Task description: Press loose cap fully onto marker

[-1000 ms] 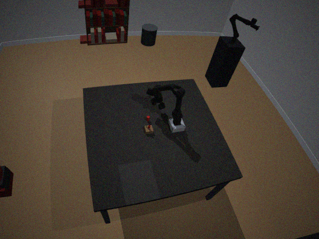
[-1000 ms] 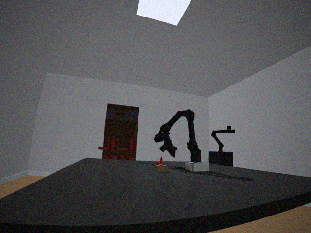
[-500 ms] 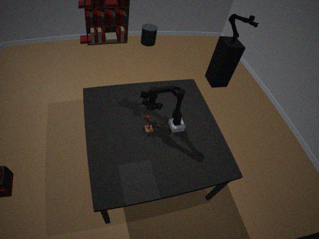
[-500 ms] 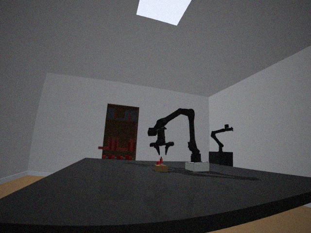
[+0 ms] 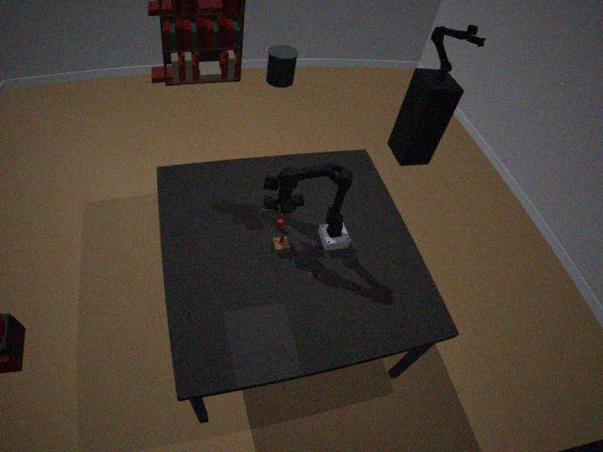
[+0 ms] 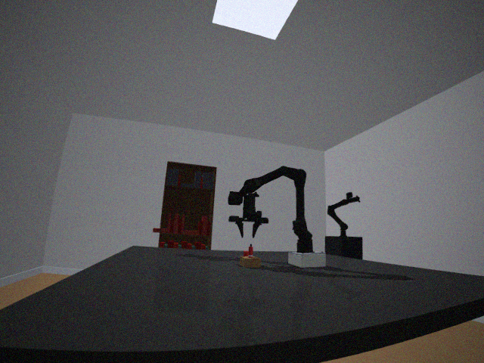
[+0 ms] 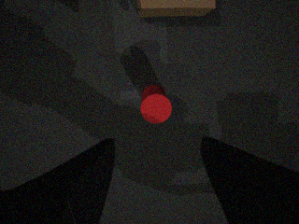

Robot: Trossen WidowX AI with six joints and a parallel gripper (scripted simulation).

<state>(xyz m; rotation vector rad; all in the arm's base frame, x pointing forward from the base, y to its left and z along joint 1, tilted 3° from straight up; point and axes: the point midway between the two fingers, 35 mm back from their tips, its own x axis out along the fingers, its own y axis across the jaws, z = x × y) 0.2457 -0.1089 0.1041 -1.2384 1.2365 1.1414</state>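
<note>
Right now the red cap is 9 cm below my gripper tip. The rest, counted from my gripper tip: holder block: 12 cm to the left, 10 cm below, 2 cm ahead.
</note>
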